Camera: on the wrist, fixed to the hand. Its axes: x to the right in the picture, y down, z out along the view.
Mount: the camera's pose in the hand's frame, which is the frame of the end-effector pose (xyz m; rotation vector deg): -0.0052 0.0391 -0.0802 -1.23 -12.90 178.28
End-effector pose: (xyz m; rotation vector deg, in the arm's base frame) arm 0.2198 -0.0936 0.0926 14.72 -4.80 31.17
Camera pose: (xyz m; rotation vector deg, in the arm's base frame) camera 0.1958 -0.0428 0.0231 4.19 30.64 -146.78
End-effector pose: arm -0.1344 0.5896 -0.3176 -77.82 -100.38 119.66
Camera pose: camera -0.0605 0.6332 -0.3426 66.79 -54.29 -10.55
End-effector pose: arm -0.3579 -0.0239 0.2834 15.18 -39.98 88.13
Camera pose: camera -0.3753 0.0197 0.2073 33.47 22.03 -83.43
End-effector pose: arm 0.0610 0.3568 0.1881 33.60 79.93 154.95
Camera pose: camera 0.0430 0.2702 0.1755 -62.31 23.20 -2.45
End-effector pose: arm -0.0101 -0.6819 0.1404 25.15 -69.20 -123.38
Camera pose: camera 0.0524 -0.7452 0.1314 -63.71 -23.20 35.44
